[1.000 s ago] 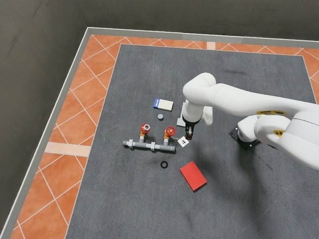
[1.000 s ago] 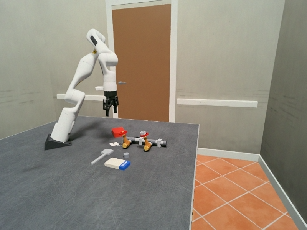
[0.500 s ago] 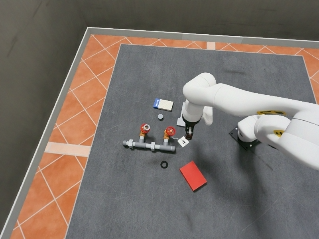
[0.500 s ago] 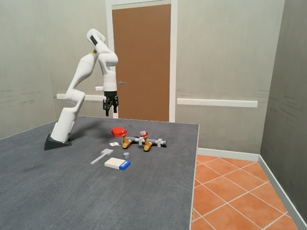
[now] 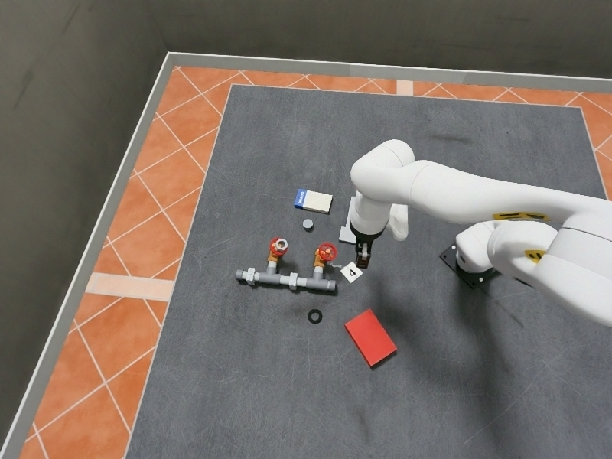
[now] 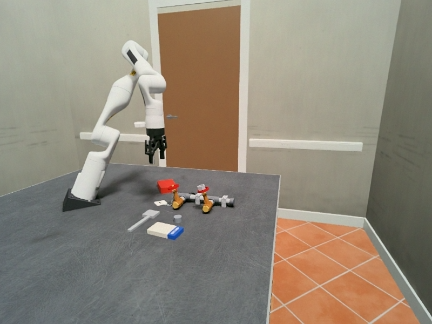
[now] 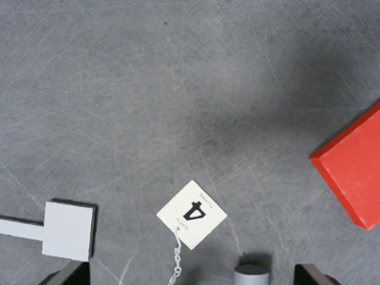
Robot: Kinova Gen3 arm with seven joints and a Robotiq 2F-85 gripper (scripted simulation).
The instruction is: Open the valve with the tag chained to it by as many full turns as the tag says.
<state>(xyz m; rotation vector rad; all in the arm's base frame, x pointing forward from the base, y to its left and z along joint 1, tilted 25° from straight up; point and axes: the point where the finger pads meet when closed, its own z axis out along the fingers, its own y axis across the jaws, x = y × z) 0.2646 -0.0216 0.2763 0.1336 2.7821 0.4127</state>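
Right now my hand is 10 mm short of the white tag, 10 mm to the left of it and 200 mm above it. Also, from my hand: grey paddle 10 mm ahead, 160 mm to the right, 190 mm below; then blue box 130 mm ahead, 230 mm to the right, 190 mm below; then red block 50 mm behind, 180 mm to the left, 180 mm below.
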